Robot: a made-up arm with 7 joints. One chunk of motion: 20 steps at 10 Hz.
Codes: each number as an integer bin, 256 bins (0 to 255) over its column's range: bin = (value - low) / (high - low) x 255, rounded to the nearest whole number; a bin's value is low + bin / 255 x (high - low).
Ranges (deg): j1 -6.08..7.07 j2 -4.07..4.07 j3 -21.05..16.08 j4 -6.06..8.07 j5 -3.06..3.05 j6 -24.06..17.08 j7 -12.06..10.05
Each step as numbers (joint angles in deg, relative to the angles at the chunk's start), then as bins.
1 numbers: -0.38 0.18 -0.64 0.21 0.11 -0.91 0.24
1 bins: 111 133 140 113 132 143 142
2 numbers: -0.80 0.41 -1.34 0.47 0.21 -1.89 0.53
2 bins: 102 140 135 118 136 137 145
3 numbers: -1.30 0.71 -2.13 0.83 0.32 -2.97 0.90
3 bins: 93 150 130 124 141 131 149
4 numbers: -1.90 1.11 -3.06 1.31 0.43 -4.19 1.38
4 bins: 81 162 124 133 146 123 155
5 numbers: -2.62 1.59 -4.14 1.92 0.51 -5.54 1.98
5 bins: 67 177 116 144 149 115 162
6 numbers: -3.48 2.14 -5.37 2.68 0.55 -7.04 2.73
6 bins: 50 195 108 158 151 105 171
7 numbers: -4.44 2.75 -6.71 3.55 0.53 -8.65 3.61
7 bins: 32 214 98 173 150 96 181
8 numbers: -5.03 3.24 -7.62 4.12 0.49 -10.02 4.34
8 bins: 20 229 92 184 148 87 189
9 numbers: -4.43 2.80 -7.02 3.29 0.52 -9.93 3.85
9 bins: 32 215 96 169 149 88 183
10 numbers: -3.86 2.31 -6.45 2.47 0.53 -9.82 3.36
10 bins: 43 200 100 154 150 88 178
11 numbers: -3.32 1.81 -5.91 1.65 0.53 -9.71 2.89
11 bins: 54 184 104 139 150 89 172
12 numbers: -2.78 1.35 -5.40 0.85 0.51 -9.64 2.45
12 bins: 64 170 107 125 149 89 167
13 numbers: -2.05 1.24 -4.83 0.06 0.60 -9.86 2.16
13 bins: 78 166 111 110 153 88 164
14 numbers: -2.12 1.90 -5.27 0.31 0.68 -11.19 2.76
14 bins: 77 187 108 115 156 80 171
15 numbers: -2.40 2.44 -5.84 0.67 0.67 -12.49 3.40
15 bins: 71 204 104 121 156 72 178
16 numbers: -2.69 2.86 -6.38 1.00 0.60 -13.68 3.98
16 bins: 66 217 101 127 153 64 185
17 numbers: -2.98 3.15 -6.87 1.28 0.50 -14.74 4.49
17 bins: 60 226 97 132 149 58 191
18 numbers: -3.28 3.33 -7.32 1.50 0.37 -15.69 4.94
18 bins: 54 232 94 136 143 52 196
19 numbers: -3.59 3.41 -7.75 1.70 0.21 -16.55 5.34
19 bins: 48 234 91 140 136 47 201
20 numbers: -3.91 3.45 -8.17 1.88 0.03 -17.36 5.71
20 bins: 42 236 88 143 129 42 205
